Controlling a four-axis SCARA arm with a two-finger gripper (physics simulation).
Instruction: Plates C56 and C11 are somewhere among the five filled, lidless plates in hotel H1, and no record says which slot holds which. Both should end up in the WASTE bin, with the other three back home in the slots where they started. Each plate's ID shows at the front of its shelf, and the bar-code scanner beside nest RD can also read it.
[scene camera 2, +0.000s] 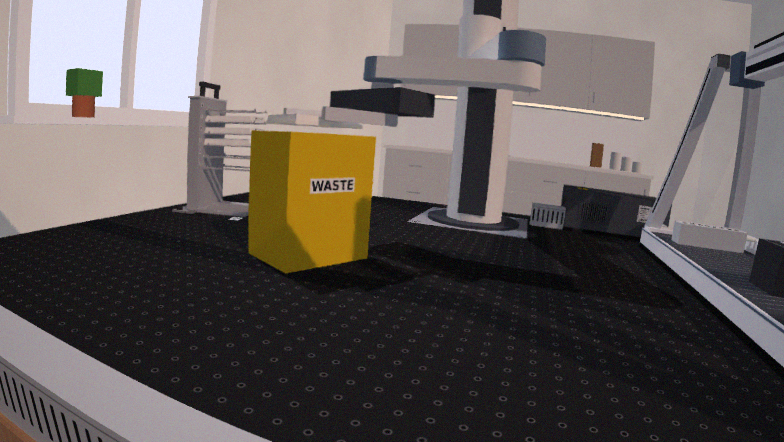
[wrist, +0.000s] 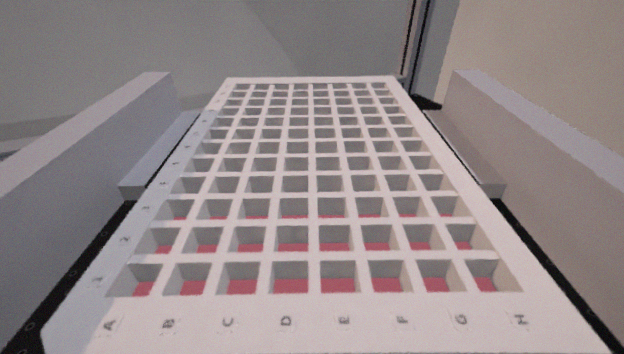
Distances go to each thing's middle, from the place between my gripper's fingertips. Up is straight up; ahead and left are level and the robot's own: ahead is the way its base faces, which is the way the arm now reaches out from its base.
My gripper is now 690 mm past the dark grey box (scene camera 2: 624, 206), 610 mm to the right of it and 170 mm above it.
